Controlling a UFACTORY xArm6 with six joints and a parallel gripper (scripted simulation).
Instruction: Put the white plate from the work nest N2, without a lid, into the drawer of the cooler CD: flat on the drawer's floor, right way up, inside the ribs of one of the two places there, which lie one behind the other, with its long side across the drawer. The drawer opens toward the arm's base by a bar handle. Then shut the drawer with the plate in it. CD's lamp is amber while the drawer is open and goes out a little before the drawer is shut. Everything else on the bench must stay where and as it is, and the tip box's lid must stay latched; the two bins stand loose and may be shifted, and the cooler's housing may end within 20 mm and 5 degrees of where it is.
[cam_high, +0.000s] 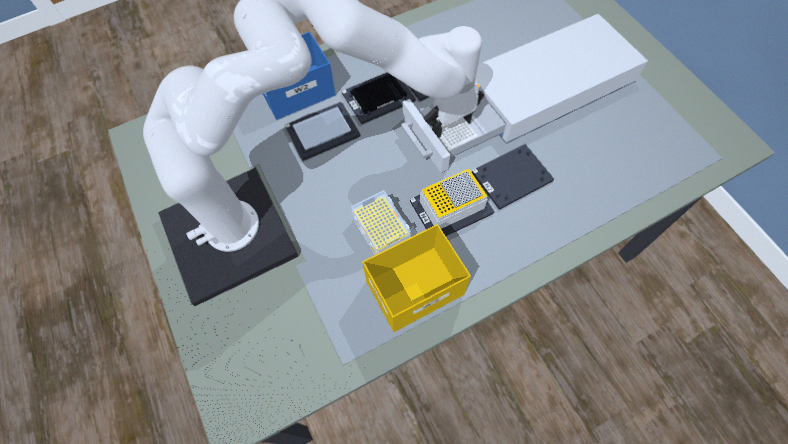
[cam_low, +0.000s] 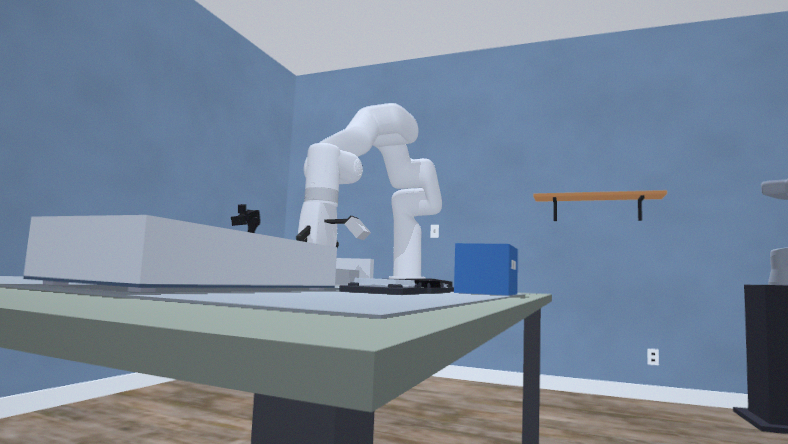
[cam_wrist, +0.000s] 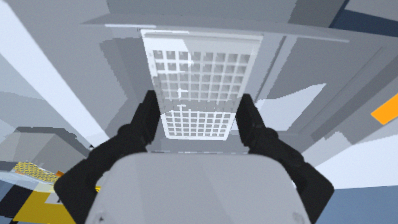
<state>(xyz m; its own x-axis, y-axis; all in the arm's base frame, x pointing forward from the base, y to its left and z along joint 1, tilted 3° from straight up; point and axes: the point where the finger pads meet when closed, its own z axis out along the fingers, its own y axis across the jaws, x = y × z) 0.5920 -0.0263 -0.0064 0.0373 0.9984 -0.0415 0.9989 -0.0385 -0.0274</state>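
The white plate lies 1 cm below my hand. The rest, counted from my hand: black plate (10 cm behind, 20 cm to the left, 2 cm below); drawer (4 cm ahead, 1 cm below); cooler CD (17 cm ahead, 1 cm to the right).
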